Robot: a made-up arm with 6 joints. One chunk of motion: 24 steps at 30 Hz.
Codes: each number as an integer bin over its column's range. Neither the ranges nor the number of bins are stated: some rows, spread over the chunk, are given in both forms.
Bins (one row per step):
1: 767 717 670 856 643 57
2: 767 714 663 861 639 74
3: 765 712 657 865 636 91
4: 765 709 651 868 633 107
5: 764 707 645 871 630 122
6: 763 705 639 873 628 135
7: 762 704 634 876 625 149
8: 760 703 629 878 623 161
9: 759 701 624 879 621 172
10: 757 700 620 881 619 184
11: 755 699 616 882 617 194
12: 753 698 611 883 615 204
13: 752 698 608 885 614 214
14: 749 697 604 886 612 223
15: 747 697 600 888 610 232
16: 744 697 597 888 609 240
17: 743 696 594 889 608 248
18: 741 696 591 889 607 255
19: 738 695 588 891 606 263
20: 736 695 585 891 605 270
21: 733 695 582 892 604 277
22: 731 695 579 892 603 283
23: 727 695 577 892 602 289
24: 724 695 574 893 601 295
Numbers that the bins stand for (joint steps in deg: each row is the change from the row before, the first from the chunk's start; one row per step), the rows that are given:
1: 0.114 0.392 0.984 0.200 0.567 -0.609
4: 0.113 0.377 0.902 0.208 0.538 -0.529
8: 0.109 0.367 0.807 0.215 0.509 -0.442
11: 0.105 0.359 0.751 0.218 0.491 -0.389
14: 0.100 0.356 0.700 0.221 0.477 -0.343
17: 0.095 0.354 0.657 0.223 0.465 -0.303
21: 0.087 0.352 0.605 0.225 0.453 -0.256
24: 0.080 0.352 0.571 0.226 0.445 -0.228
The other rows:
2: 0.114 0.386 0.954 0.203 0.555 -0.581
3: 0.113 0.383 0.928 0.206 0.546 -0.554
5: 0.112 0.374 0.876 0.210 0.529 -0.505
6: 0.111 0.370 0.850 0.212 0.523 -0.484
7: 0.110 0.368 0.829 0.214 0.514 -0.461
9: 0.108 0.363 0.786 0.216 0.503 -0.425
10: 0.106 0.361 0.769 0.217 0.497 -0.405
12: 0.103 0.358 0.730 0.219 0.485 -0.373
13: 0.102 0.358 0.717 0.220 0.482 -0.357
15: 0.098 0.356 0.683 0.222 0.471 -0.328
16: 0.096 0.356 0.670 0.222 0.468 -0.316
18: 0.093 0.354 0.644 0.223 0.462 -0.292
19: 0.091 0.352 0.631 0.224 0.459 -0.279
20: 0.089 0.352 0.618 0.224 0.456 -0.268
22: 0.085 0.352 0.592 0.225 0.450 -0.247
23: 0.082 0.352 0.584 0.225 0.448 -0.237

